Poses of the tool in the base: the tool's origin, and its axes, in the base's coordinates. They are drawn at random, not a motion.
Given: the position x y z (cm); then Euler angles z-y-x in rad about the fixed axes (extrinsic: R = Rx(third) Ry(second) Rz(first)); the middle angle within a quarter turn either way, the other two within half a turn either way.
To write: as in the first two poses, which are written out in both.
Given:
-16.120 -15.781 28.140 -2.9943 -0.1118 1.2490
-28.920 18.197 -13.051 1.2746 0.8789 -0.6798
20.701 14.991 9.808 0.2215 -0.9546 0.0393
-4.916 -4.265 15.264 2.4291 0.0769 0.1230
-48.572 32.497 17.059 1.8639 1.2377 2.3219
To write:
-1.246 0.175 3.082 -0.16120 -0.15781 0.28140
0.665 0.888 1.271 -0.28920 0.18197 -0.13051
-0.239 -0.934 0.322 0.20701 0.14991 0.09808
-0.043 -0.138 2.437 -0.04916 -0.04265 0.15264
-1.834 -0.539 -1.681 -0.48572 0.32497 0.17059

